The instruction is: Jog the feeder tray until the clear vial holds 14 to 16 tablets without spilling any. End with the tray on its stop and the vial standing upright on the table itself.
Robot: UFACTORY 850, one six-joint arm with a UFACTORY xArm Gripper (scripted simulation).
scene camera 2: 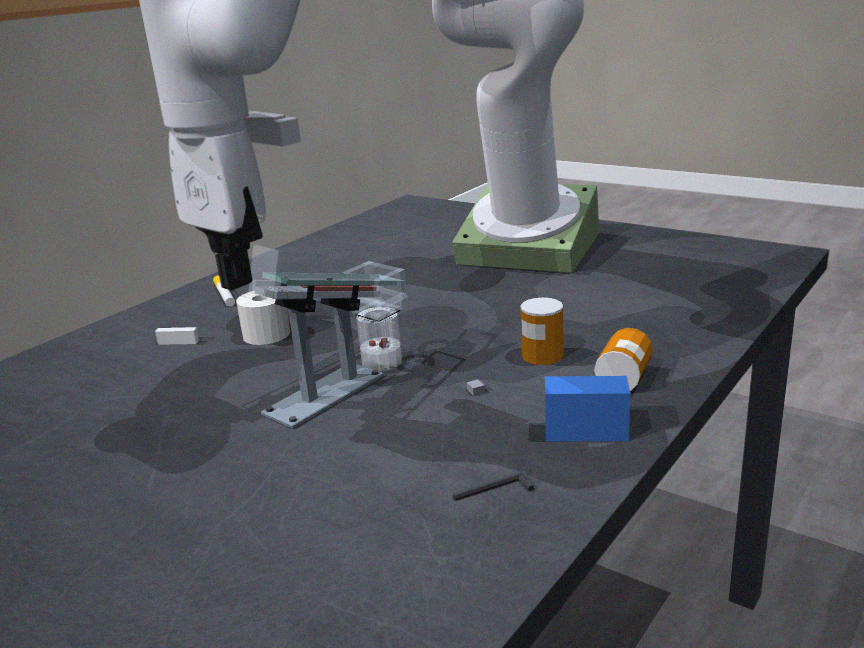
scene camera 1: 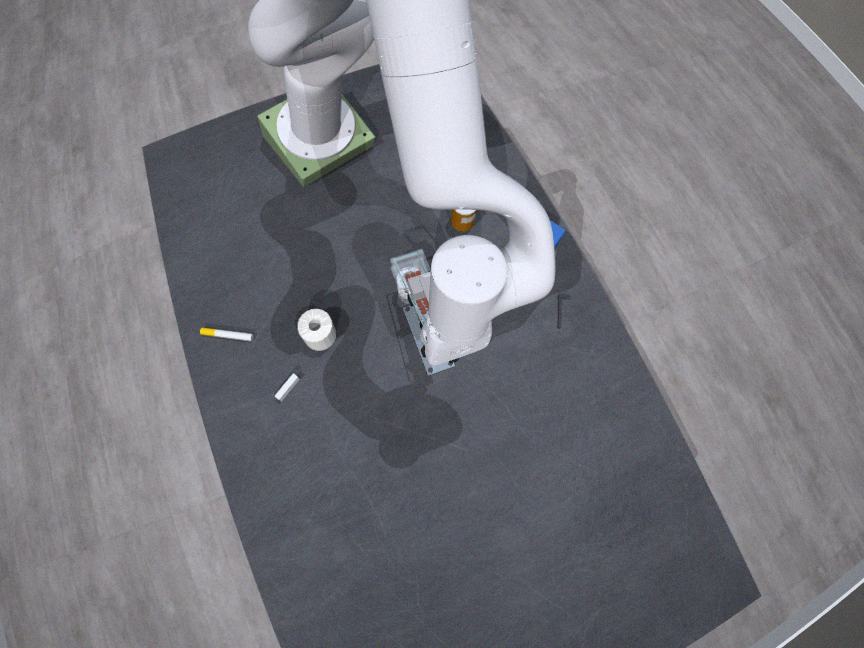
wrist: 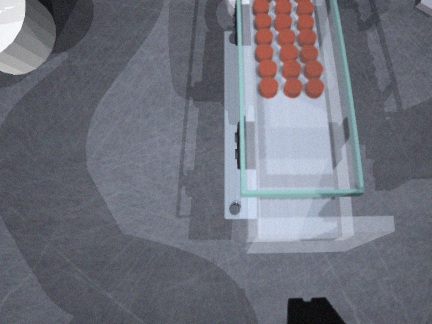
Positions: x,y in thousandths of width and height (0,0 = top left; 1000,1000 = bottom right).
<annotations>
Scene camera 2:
clear vial: 440,535
blue box: 670,630
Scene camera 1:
gripper: 521,547
</annotations>
